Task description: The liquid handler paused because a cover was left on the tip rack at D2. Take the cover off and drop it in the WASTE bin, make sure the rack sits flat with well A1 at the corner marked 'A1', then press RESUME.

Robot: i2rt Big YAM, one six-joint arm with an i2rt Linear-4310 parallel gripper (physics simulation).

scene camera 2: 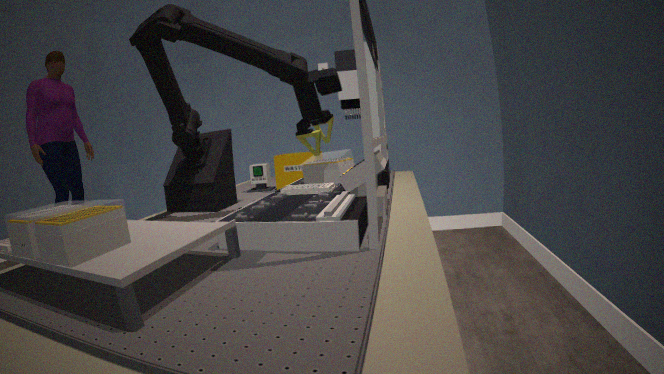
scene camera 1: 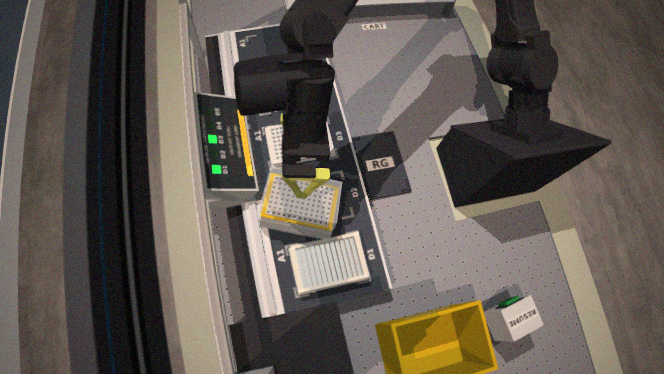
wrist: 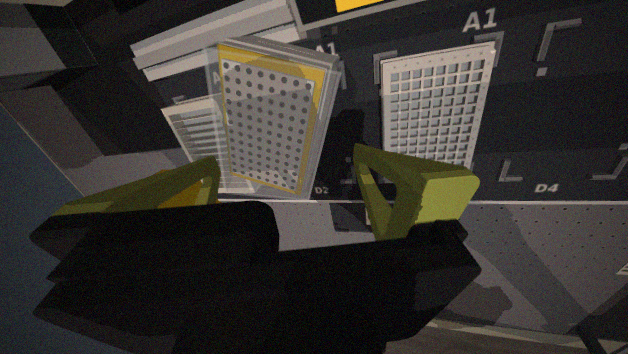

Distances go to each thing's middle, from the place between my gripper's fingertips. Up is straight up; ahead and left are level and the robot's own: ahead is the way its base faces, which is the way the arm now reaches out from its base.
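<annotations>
With the RG pad (scene camera 1: 380, 162) as the reference, my gripper is 150 mm above it, 190 mm past it and 40 mm to the left of it. The RESUME button box (scene camera 1: 508, 318) is 340 mm to the left of my hand, 320 mm behind it and 100 mm below it, while the yellow WASTE bin (scene camera 1: 459, 331) sits 90 mm below my hand, 330 mm to the left of it and 160 mm behind it.
</annotations>
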